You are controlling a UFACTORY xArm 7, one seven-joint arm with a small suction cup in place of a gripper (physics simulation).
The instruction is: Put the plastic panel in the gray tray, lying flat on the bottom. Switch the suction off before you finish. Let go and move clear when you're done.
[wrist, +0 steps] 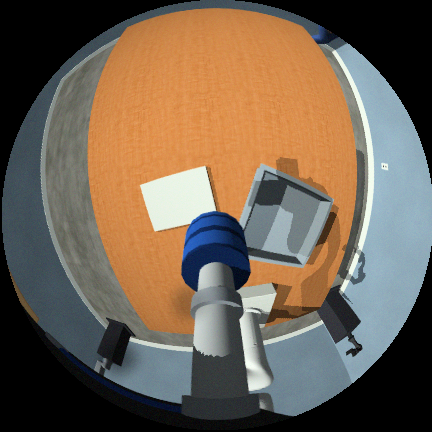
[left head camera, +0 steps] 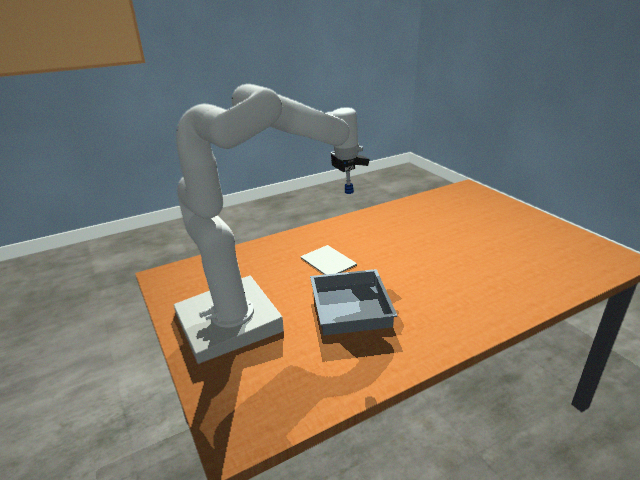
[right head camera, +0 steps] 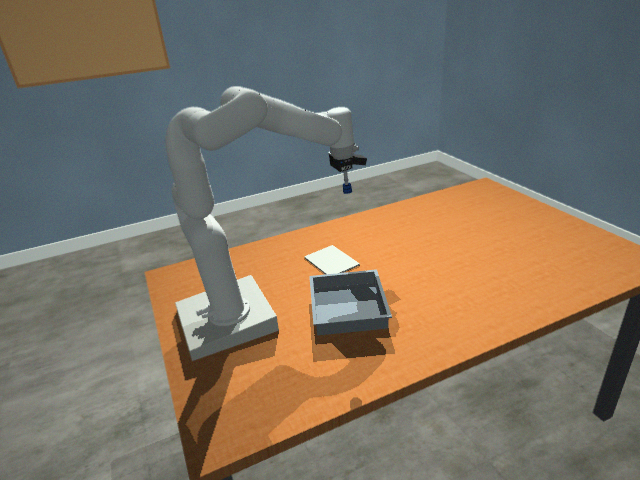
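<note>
The white plastic panel lies flat on the table, behind the tray in the head views and to its left in the wrist view. The gray tray stands upright on the table beside the panel, close to it; its inside shows bare, with shadows on the bottom. My gripper, a blue suction cup, points down high above the table with nothing on it. In the wrist view the cup overlaps the panel's near corner and the tray's edge.
The arm's pale base block stands on the orange table to the left of the tray in the head views. The arm's shadow falls across the table's front part and the tray.
</note>
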